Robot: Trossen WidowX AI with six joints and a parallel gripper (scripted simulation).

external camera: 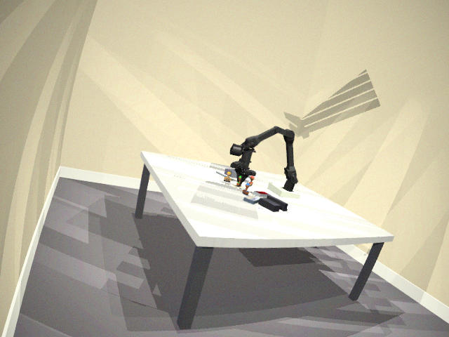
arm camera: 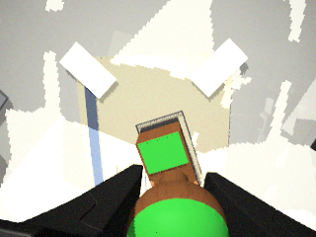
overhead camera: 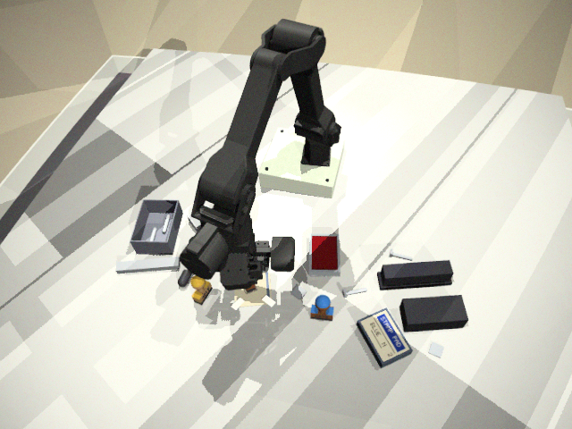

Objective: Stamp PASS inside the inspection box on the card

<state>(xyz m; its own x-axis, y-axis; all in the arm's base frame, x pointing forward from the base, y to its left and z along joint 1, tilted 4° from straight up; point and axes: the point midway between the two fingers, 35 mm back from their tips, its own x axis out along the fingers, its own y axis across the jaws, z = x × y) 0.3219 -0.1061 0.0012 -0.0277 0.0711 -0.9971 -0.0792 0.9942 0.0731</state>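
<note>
The cream card is 10 mm to the left of my gripper tip and 20 mm below it. Also, from my gripper tip: marker 20 mm behind, 120 mm to the right, 10 mm below; then yellow HOLD stamp 30 mm ahead, 80 mm to the right; then green-knobbed stamp right at my gripper tip.
</note>
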